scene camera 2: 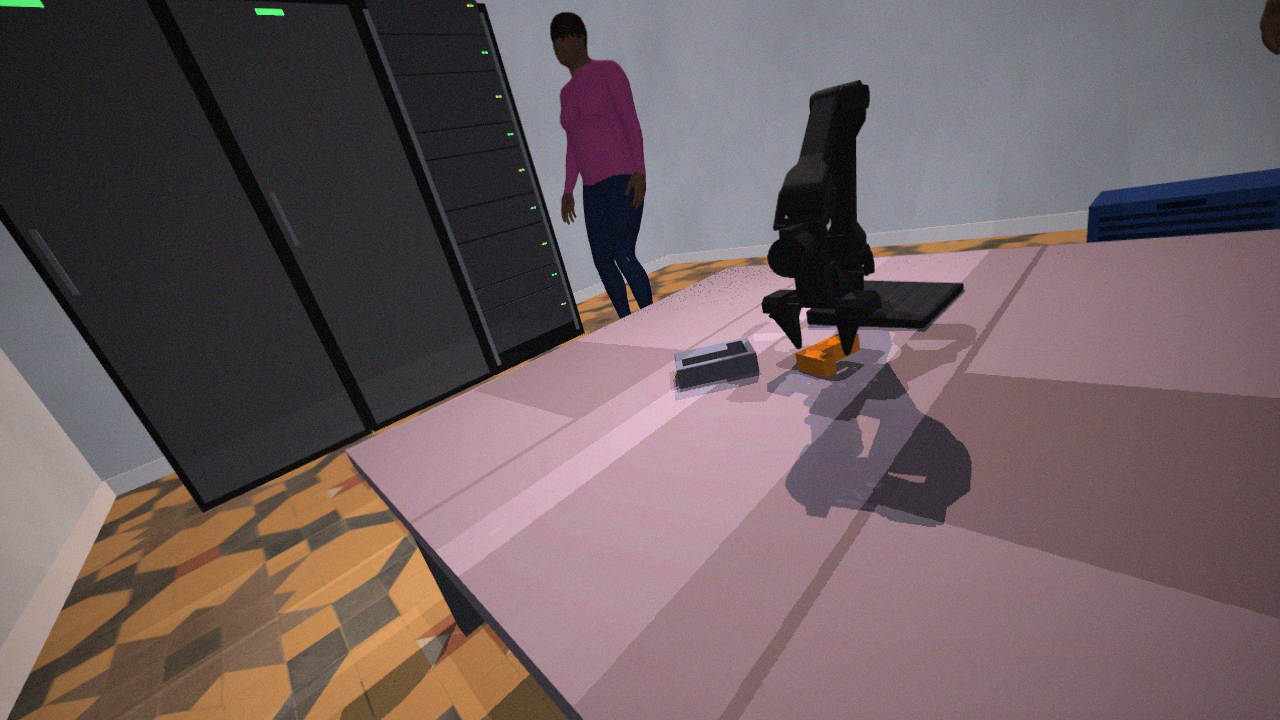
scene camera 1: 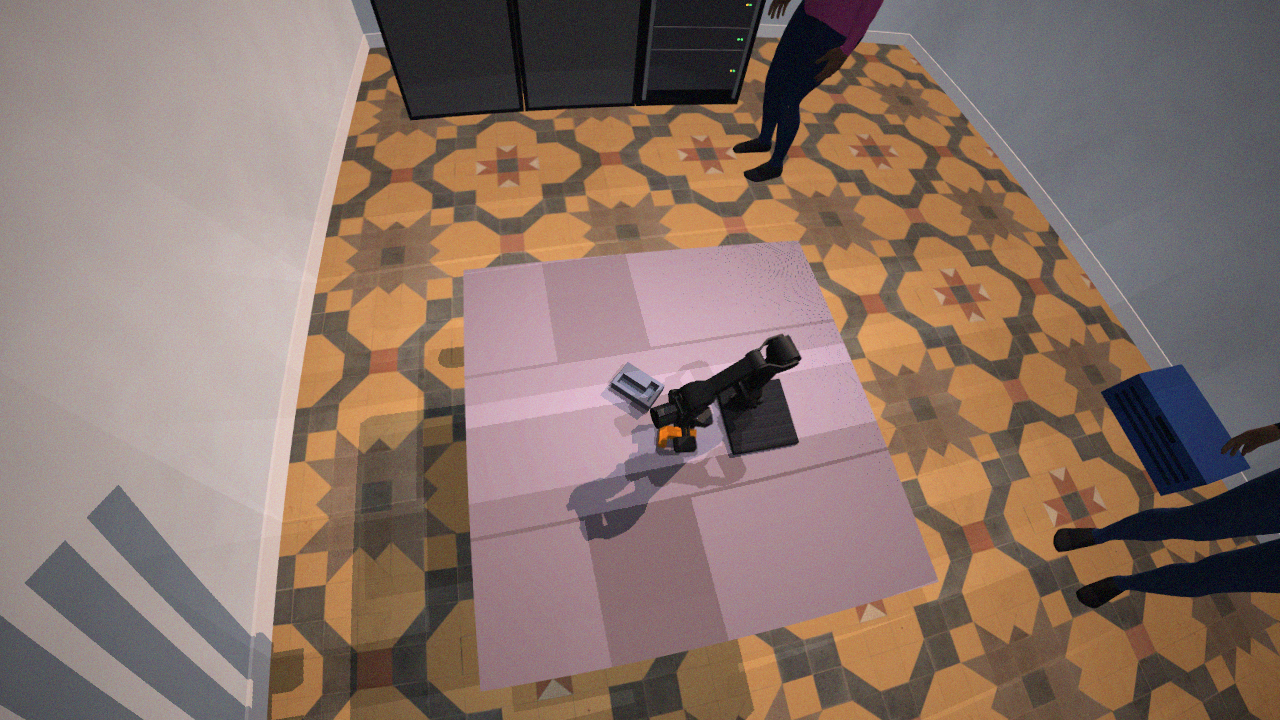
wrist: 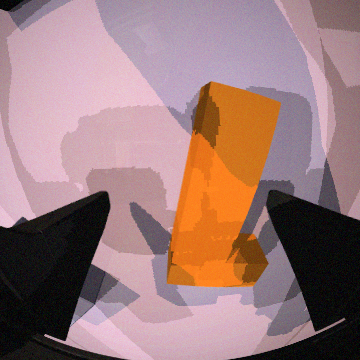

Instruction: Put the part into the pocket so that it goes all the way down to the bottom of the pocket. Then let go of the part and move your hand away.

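Places are measured from the arm's base along level axes (x ahead, y left, z up), in metres.
Pixels of known places: gripper, between the fingertips: [scene camera 2: 822,351] [scene camera 1: 676,430] [wrist: 189,198]; arm's base, origin of its link: [scene camera 1: 742,401].
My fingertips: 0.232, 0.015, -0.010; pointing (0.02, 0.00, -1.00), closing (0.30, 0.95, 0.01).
Ahead of a thing's pixels: the offset from my fingertips to its middle, as dx, dy, dz. Level surfaces: height alone.
The orange L-shaped part @[+0.010, +0.024, +0.001] [scene camera 1: 665,437] [scene camera 2: 815,360] [wrist: 222,200] lies flat on the table. My gripper [scene camera 2: 823,349] [wrist: 189,198] is wide open and empty, pointing down low over the part. In the wrist view one fingertip is left of the part's long bar and the other is right of it, nearer the bar; its short foot is at the bottom, pointing right. The grey block @[+0.060, -0.174, +0.004] [scene camera 1: 627,394] [scene camera 2: 717,369] with the L-shaped pocket stands apart from the part, left of the gripper in both scene views. The pocket holds no part. The block does not show in the wrist view.
The arm's black base plate [scene camera 1: 760,429] [scene camera 2: 921,304] is right of the part in the first scene view and behind it in the second. The pink table top @[dz -0.014] [scene camera 1: 537,465] [scene camera 2: 572,501] bears strong shadows. People, dark cabinets and a blue chest stand beyond the table.
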